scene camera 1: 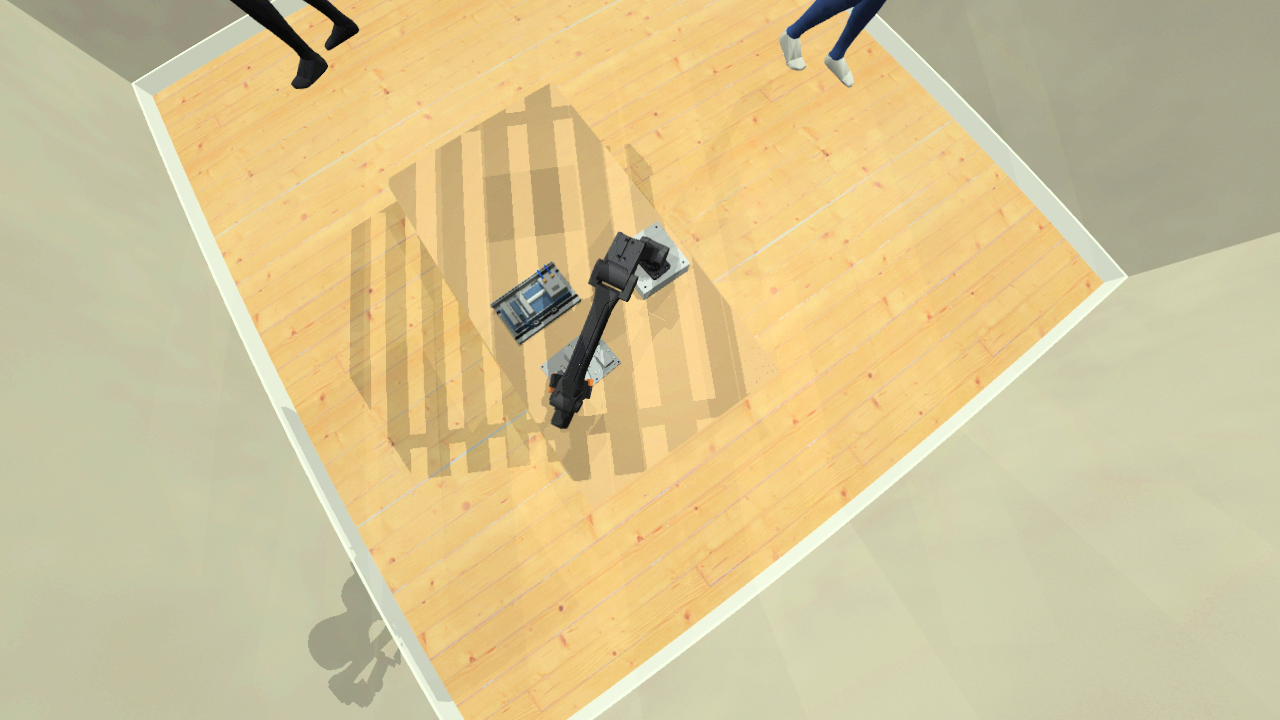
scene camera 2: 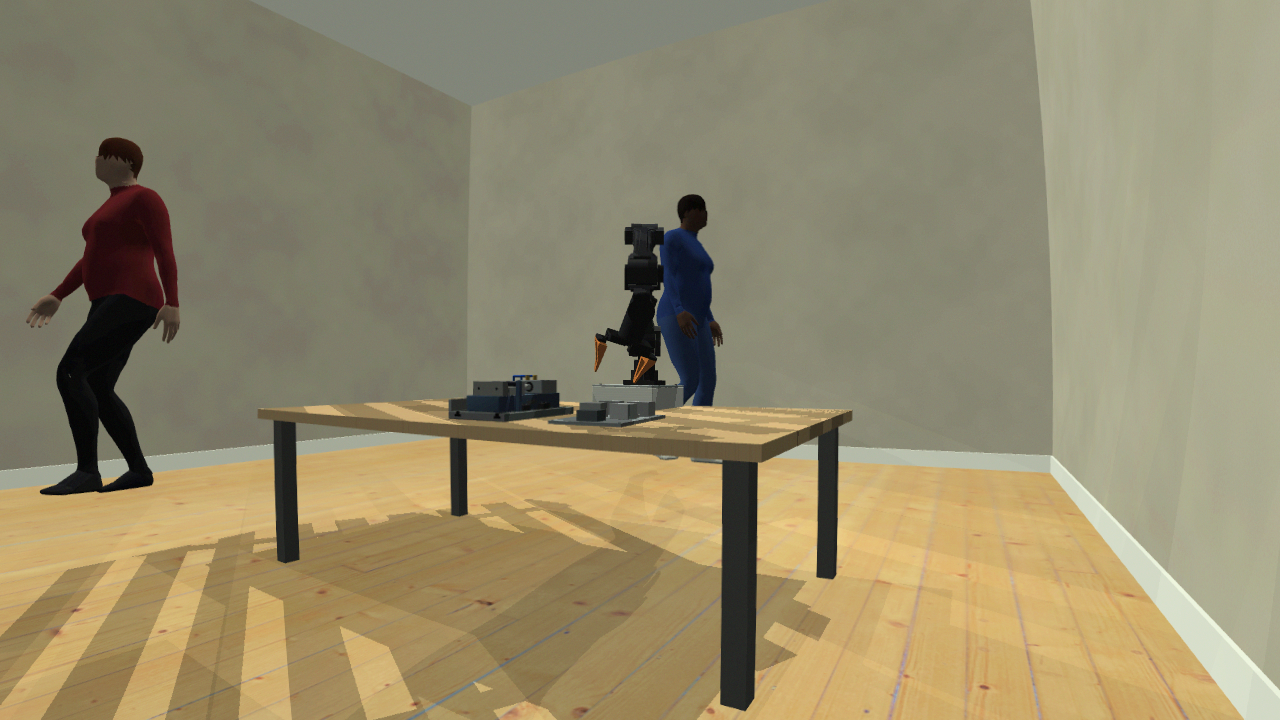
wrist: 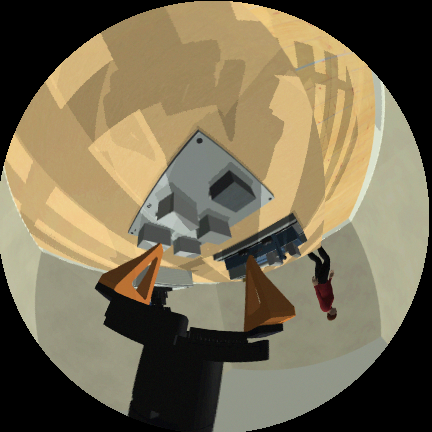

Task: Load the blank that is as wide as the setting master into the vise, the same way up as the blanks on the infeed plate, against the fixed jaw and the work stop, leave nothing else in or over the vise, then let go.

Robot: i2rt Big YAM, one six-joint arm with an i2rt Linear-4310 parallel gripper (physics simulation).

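Places are measured from the arm's base along level axes (x ahead, y left, z up), in millimetres.
Pixels of known places: gripper, fingertip midpoint: (scene camera 2: 614, 377) (wrist: 203, 253); arm's base, link origin: (scene camera 1: 652, 263) (scene camera 2: 644, 385) (wrist: 157, 287).
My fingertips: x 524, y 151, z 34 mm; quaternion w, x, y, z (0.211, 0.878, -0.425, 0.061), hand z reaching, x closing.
Note:
Ahead of a thing's pixels: the offset from my fingertips to its top centre. Level surfaces: height alone.
The infeed plate {dx -60, dy -44, dz -100 mm} (scene camera 1: 554, 364) (wrist: 196, 157) is a light grey plate on the table, bearing several grey blocks. One darker, larger block {dx +31, dy -46, dz -75 mm} (scene camera 2: 590, 411) (wrist: 235, 194) stands apart on it. Lighter blocks {dx -48, dy -1, dz -64 mm} (wrist: 177, 211) {dx -61, dy -88, dz -64 mm} (wrist: 215, 230) {dx -146, dy +3, dz -64 mm} (wrist: 155, 236) {dx -155, dy -86, dz -64 mm} (wrist: 187, 247) stand nearer the arm's base side. Which one matches the setting master's width cannot be told. The blue and grey vise {dx -84, dy -346, dz -9 mm} (scene camera 1: 535, 304) (scene camera 2: 512, 402) (wrist: 265, 247) stands beside the plate; its jaw contents are too small to read. My gripper (scene camera 1: 571, 386) (scene camera 2: 616, 375) (wrist: 203, 253) is open and empty, above the plate's level.
The arm's light base block (scene camera 1: 664, 277) (scene camera 2: 626, 394) stands on the wooden table {dz -110 mm} (scene camera 2: 680, 440), behind the infeed plate in scene camera 2. The vise has raised blue parts on top. Two people stand on the floor away from the table. Striped shadows cross the table.

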